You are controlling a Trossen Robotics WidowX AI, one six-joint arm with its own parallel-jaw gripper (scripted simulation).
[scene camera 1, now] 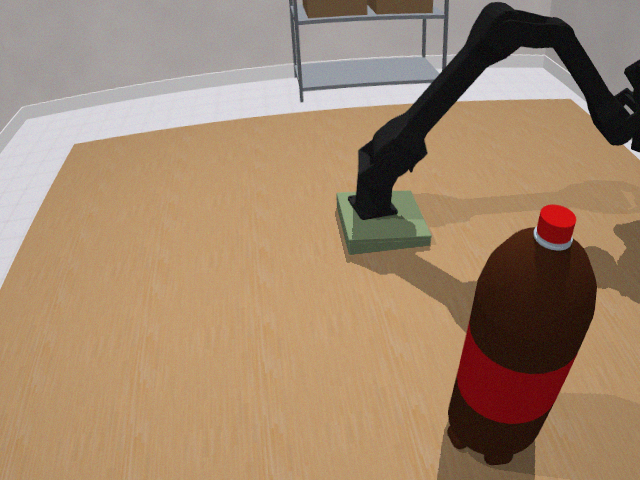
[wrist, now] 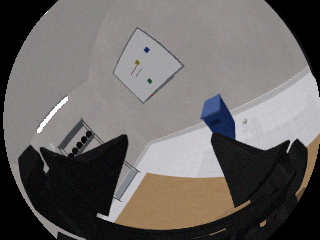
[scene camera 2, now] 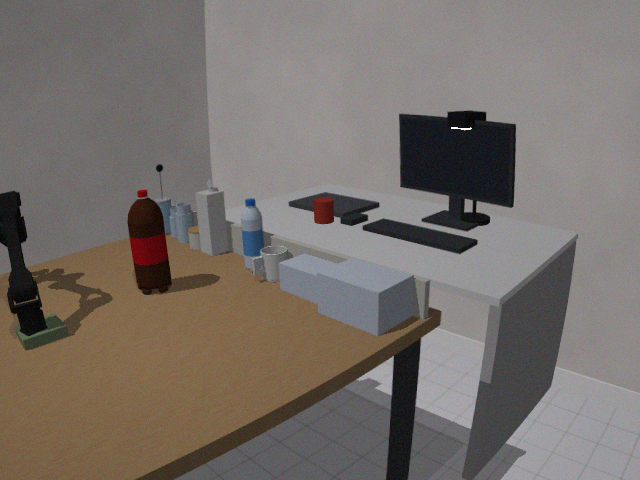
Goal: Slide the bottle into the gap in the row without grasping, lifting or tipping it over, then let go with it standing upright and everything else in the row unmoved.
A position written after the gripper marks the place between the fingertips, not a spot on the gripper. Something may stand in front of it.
In view: the gripper (wrist: 171, 139), a cola bottle (scene camera 1: 535, 298), a water bottle (scene camera 2: 251, 220) and a grey box (scene camera 2: 373, 298).
The cola bottle also shows in scene camera 2 (scene camera 2: 145, 221). The wrist view misses the cola bottle: it is out of frame. Scene camera 1 misses the water bottle: it is out of frame.
